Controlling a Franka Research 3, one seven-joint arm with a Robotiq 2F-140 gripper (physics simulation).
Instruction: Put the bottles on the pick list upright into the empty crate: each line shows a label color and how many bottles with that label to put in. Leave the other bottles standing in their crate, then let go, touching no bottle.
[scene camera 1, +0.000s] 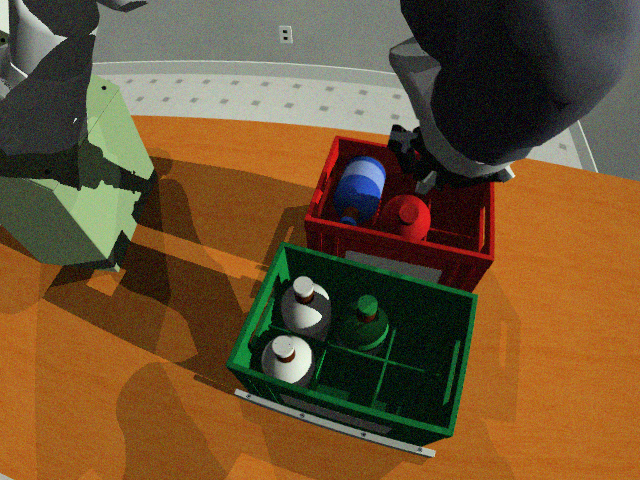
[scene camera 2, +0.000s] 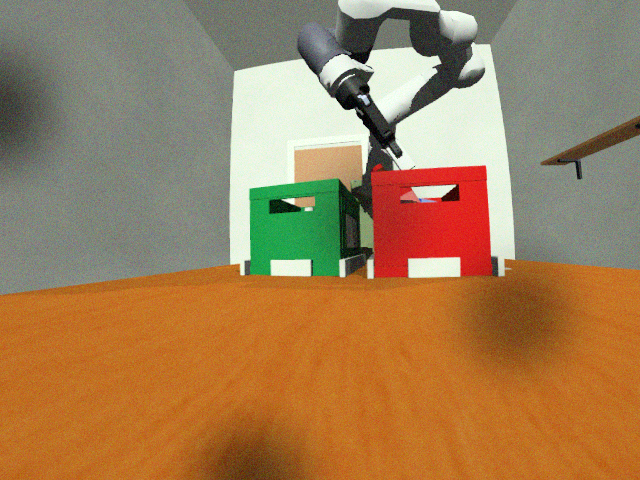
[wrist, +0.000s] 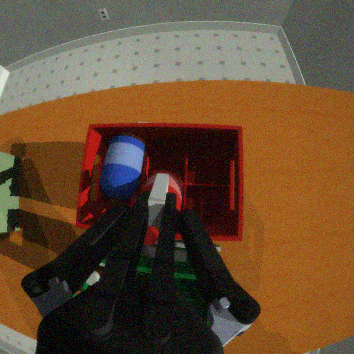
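The red crate (scene camera 1: 465, 264) (scene camera 2: 429, 232) (wrist: 241, 175) holds a blue bottle (scene camera 1: 359, 188) (wrist: 123, 165) and a red bottle (scene camera 1: 400, 219) (wrist: 176, 191). Both lean with their caps toward the green crate. The green crate (scene camera 1: 464, 361) (scene camera 2: 294, 237) holds two white bottles (scene camera 1: 305, 312) (scene camera 1: 286, 361) at its left end and a green bottle (scene camera 1: 363, 330) beside them, all upright. My gripper (scene camera 1: 427, 182) (scene camera 2: 399, 153) (wrist: 162, 183) is shut and empty, tilted, its tips over the red crate close to the red bottle. Contact cannot be told. The pick list's text does not show.
The crates stand close together on the wooden table (scene camera 1: 563, 268) (scene camera 2: 330, 361). A white strip (scene camera 1: 330, 423) lies along the green crate's near side. A pale green robot base (scene camera 1: 62, 222) stands at the left. A wall shelf (scene camera 2: 594, 142) is at the right in the second scene view.
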